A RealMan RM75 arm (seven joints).
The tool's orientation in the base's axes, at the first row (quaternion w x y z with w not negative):
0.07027, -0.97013, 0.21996, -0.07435
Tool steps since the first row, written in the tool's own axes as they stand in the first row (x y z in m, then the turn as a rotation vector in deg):
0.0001, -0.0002, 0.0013, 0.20, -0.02, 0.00
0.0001, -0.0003, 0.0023, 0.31, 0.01, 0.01
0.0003, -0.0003, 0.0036, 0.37, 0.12, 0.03
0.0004, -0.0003, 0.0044, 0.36, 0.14, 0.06
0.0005, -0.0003, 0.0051, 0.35, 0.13, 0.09
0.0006, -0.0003, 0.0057, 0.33, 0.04, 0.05
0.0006, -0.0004, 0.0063, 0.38, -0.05, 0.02
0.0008, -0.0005, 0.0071, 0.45, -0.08, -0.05
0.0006, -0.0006, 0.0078, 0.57, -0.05, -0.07
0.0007, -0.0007, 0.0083, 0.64, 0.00, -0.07
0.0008, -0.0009, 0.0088, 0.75, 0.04, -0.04
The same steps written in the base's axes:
0.0004, 0.0003, -0.0012, 0.19, -0.07, 0.03
0.0006, 0.0005, -0.0022, 0.27, -0.14, 0.02
0.0010, 0.0005, -0.0034, 0.29, -0.27, -0.01
0.0013, 0.0005, -0.0042, 0.27, -0.28, -0.04
0.0015, 0.0006, -0.0049, 0.27, -0.26, -0.07
0.0017, 0.0006, -0.0055, 0.29, -0.17, -0.02
0.0018, 0.0007, -0.0060, 0.36, -0.12, 0.03
0.0022, 0.0008, -0.0068, 0.43, -0.13, 0.11
0.0022, 0.0011, -0.0075, 0.52, -0.21, 0.14
0.0024, 0.0012, -0.0079, 0.56, -0.29, 0.14
0.0026, 0.0014, -0.0084, 0.65, -0.37, 0.12

